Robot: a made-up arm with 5 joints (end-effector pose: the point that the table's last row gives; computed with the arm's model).
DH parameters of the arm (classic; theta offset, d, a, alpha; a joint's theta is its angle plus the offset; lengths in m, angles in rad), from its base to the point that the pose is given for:
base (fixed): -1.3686 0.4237 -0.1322 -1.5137
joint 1: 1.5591 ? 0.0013 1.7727
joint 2: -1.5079 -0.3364 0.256 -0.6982
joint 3: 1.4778 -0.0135 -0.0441 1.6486
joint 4: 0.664 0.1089 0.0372 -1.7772
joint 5: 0 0.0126 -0.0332 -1.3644
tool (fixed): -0.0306 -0.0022 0 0
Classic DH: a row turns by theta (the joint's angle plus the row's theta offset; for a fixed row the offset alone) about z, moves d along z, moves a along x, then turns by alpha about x.
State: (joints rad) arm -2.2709 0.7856 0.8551 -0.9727 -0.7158
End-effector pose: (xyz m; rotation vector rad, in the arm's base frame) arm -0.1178 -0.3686 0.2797 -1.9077 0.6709 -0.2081
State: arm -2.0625 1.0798 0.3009 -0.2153 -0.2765
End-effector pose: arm -0.0905 -0.3472 0.2568 -1.7568 0.0636 -0.4653
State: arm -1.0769 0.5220 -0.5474 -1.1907 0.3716
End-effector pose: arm -0.3361 0.1232 0.0466 -0.1279 1.2527 0.2751
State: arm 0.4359 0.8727 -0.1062 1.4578 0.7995
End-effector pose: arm -0.3861 0.4814 0.3201 -0.6229 0.2199 -0.7651
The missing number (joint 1, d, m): -0.0648
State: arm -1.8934 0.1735 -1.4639 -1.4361 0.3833
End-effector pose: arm -0.2437 0.0235 0.0963 0.1998 1.5714 -1.1059
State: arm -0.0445 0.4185 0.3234 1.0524 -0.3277
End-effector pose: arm -0.4177 0.4400 0.2447 -0.1969 1.1778 -1.2235
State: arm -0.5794 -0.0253 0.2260 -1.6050 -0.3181
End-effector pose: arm -0.4236 0.3973 0.1898 0.5101 1.3910 0.9534
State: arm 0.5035 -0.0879 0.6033 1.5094 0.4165
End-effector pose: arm -0.4806 0.4142 0.6229 -0.5408 1.2199 -0.9380
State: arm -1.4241 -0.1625 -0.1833 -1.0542 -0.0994
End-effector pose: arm -0.3644 0.2014 0.0532 -0.1162 1.5966 -0.4173
